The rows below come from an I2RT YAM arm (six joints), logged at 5 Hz.
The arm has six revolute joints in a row. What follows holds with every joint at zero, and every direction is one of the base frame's. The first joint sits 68 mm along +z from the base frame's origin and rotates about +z. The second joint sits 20 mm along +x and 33.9 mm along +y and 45.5 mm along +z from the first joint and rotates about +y. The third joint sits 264 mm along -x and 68.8 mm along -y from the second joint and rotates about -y. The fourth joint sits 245 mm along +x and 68.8 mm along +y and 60 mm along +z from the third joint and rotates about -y. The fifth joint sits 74 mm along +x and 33.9 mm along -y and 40.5 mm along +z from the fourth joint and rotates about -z. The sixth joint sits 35.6 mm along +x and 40.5 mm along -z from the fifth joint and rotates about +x. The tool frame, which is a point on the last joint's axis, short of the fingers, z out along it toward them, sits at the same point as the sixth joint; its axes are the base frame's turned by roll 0, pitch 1.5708 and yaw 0 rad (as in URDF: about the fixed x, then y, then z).
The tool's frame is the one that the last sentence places.
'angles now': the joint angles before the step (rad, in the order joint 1, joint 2, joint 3, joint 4, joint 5, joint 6). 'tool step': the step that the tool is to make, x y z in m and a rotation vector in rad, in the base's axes. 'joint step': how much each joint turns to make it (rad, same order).
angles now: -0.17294, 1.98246, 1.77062, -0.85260, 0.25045, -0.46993
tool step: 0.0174, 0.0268, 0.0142, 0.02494, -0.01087, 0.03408
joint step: 0.06572, 0.06154, 0.14648, -0.08782, -0.00764, 0.04162
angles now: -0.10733, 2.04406, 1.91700, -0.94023, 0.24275, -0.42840
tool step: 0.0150, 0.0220, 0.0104, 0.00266, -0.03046, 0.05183
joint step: 0.05112, 0.05244, 0.11442, -0.03231, -0.00482, 0.00198
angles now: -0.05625, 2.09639, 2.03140, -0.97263, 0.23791, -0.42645
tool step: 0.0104, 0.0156, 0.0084, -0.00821, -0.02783, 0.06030
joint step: 0.03414, 0.03835, 0.08587, -0.01319, -0.00762, -0.02675
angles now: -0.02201, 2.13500, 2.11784, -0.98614, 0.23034, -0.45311
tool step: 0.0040, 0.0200, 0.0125, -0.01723, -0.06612, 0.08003
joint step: 0.04225, -0.00651, 0.02188, 0.04715, -0.00739, -0.04191
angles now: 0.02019, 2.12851, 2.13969, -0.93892, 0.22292, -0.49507
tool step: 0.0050, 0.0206, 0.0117, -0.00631, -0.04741, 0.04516
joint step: 0.04357, 0.02061, 0.06727, 0.00191, 0.00553, -0.00655
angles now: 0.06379, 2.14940, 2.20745, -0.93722, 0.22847, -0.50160
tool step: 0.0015, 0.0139, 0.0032, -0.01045, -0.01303, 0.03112
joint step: 0.02943, 0.01081, 0.02633, -0.00130, 0.00767, -0.00889
